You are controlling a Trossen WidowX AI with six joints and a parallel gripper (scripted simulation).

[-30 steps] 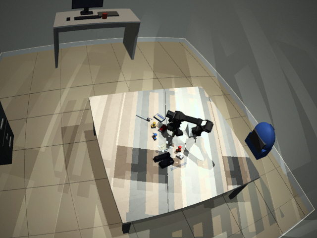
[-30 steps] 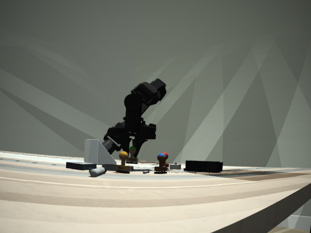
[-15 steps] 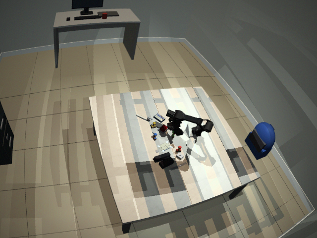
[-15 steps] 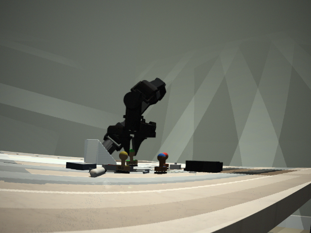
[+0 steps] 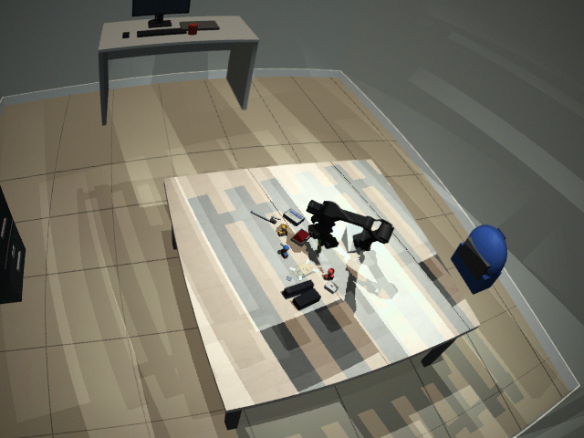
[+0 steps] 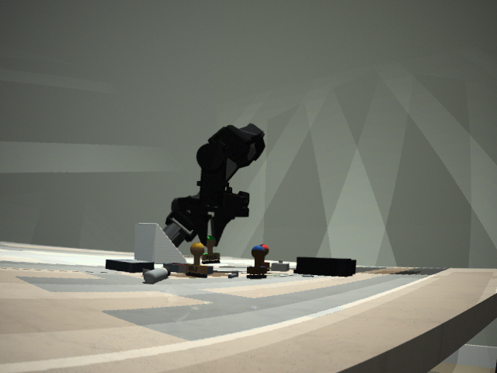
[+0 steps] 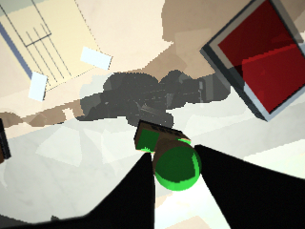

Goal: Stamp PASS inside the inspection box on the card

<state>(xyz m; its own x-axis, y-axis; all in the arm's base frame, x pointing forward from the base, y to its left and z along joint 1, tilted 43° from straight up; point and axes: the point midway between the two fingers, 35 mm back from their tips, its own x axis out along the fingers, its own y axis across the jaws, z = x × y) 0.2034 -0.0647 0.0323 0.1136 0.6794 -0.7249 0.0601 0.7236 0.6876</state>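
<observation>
Now: the red ink pad 100 mm to the right of my gripper tip, 50 mm below it and 40 mm ahead of it. From my gripper tip the other things lie so: cream paper card (110 mm ahead, 80 mm to the left, 60 mm below); green-knobbed stamp (20 mm below); red-knobbed stamp (160 mm to the left, 40 mm below, 20 mm ahead).
</observation>
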